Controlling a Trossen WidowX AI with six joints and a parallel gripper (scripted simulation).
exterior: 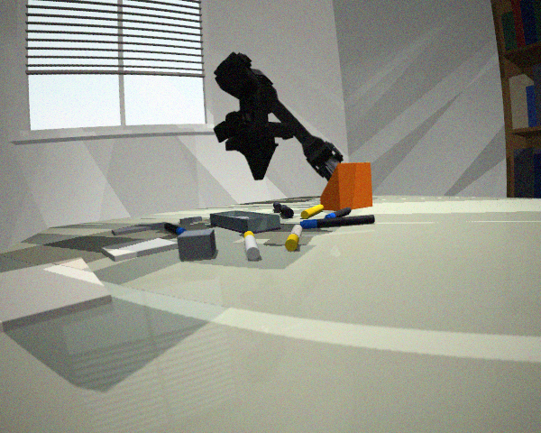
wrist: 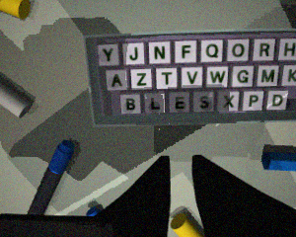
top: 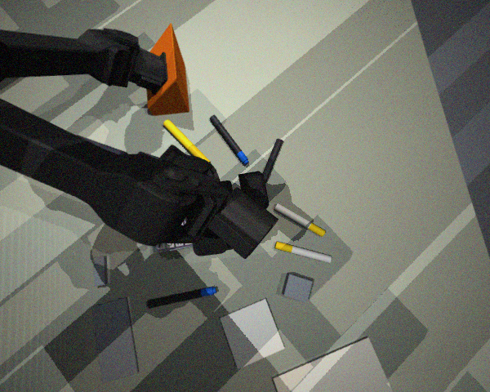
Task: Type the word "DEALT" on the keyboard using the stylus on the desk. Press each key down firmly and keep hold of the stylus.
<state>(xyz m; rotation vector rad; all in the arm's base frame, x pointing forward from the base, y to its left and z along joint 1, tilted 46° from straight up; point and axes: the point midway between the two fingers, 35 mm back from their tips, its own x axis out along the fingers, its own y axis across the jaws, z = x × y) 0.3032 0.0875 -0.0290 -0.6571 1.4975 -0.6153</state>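
Right now my gripper tip is 17 cm to the left of the stylus, 9 cm above it and 5 cm past it. From my gripper tip the other things lie so: flat white pad 25 cm ahead, 9 cm below, 4 cm to the left; then yellow stick 17 cm behind, 9 cm below, 5 cm to the right; then grey cube 18 cm ahead, 15 cm to the left, 8 cm below.
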